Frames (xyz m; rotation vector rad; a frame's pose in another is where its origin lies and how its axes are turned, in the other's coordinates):
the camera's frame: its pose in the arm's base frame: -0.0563 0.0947 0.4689 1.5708 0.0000 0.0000
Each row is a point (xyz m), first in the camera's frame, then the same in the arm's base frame.
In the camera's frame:
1: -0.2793 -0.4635 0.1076
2: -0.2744 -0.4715 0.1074
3: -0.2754 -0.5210 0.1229
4: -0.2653 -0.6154 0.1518
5: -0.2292 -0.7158 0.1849
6: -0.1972 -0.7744 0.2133
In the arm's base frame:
1: -0.3356 -0.0129 0.0054
2: -0.3307 -0.0127 -0.0026
3: -0.3317 -0.0282 -0.0521
4: -0.3216 -0.0571 -0.1465
5: -0.2855 -0.0902 -0.2469
6: -0.2535 -0.1186 -0.3055

